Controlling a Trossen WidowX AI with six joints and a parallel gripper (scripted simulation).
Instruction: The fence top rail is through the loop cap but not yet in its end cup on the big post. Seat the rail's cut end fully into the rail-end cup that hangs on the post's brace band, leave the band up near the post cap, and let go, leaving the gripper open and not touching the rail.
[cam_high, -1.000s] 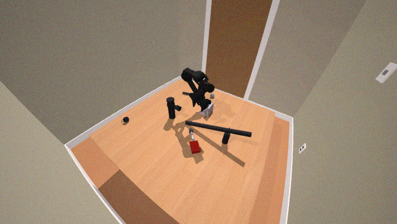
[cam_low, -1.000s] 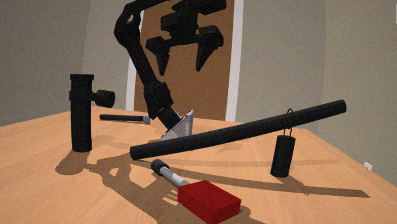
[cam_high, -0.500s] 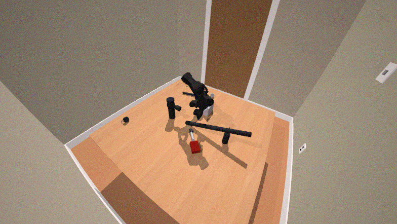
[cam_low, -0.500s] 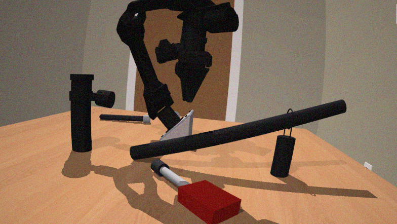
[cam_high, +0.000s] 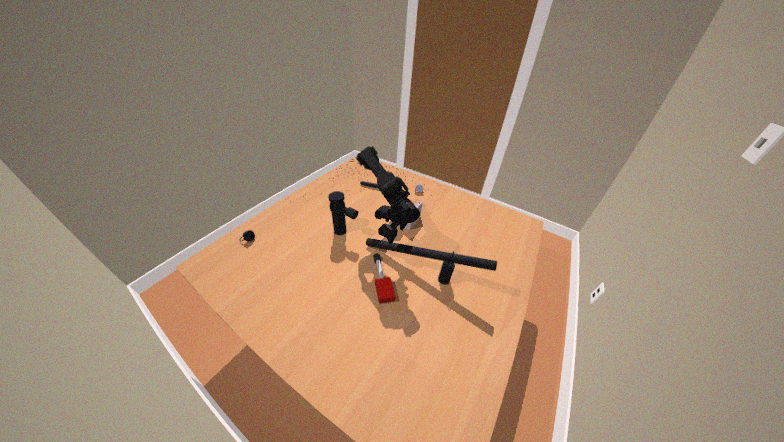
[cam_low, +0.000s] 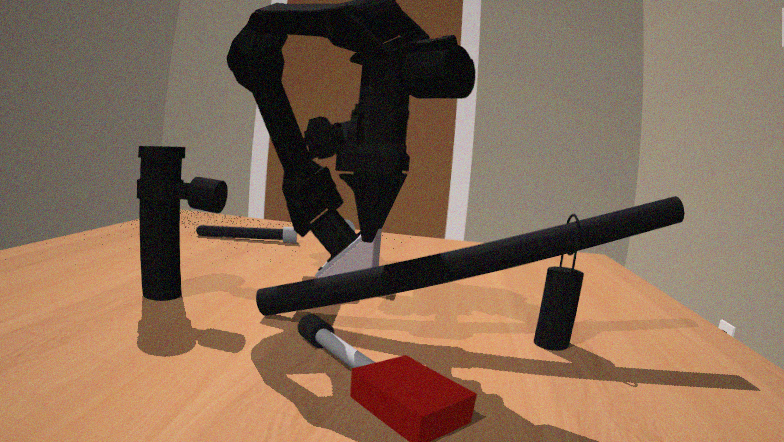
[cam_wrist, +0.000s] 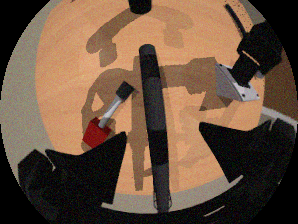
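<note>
Right now my gripper tip is 120 mm short of the red-headed mallet, 10 mm to the right of it and 100 mm above it. From my gripper tip the other things lie so: short black line post: 10 mm behind, 240 mm to the left, 10 mm below.
</note>
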